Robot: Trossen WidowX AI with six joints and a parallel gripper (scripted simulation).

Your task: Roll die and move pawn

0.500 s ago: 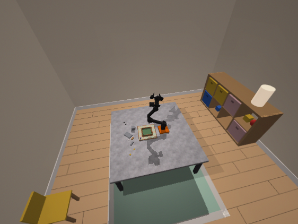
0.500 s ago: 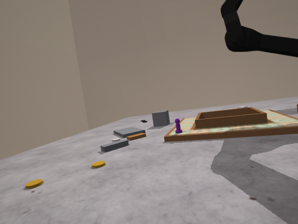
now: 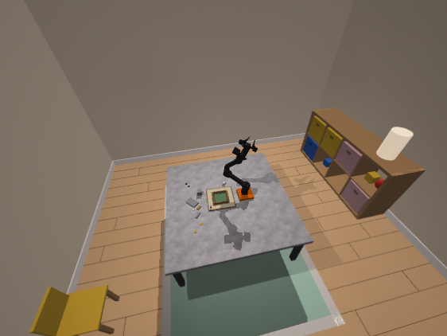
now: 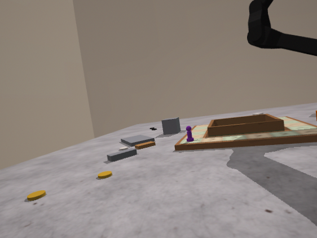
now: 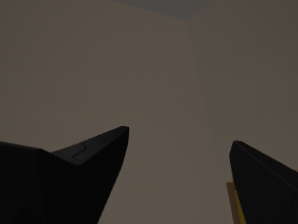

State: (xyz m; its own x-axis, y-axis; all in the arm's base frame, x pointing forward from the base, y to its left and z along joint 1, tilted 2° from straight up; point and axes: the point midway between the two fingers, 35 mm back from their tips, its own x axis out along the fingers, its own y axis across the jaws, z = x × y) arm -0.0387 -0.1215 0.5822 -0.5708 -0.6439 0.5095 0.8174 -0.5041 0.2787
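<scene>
Now: the white die 28 cm ahead of my gripper tip, 3 cm to the right of it and 61 cm below it. Round my gripper tip: flat grey slab: 65 cm ahead, 19 cm to the left, 62 cm below; grey cube: 57 cm ahead, 7 cm to the left, 60 cm below; purple pawn: 46 cm ahead, 29 cm to the left, 59 cm below.
</scene>
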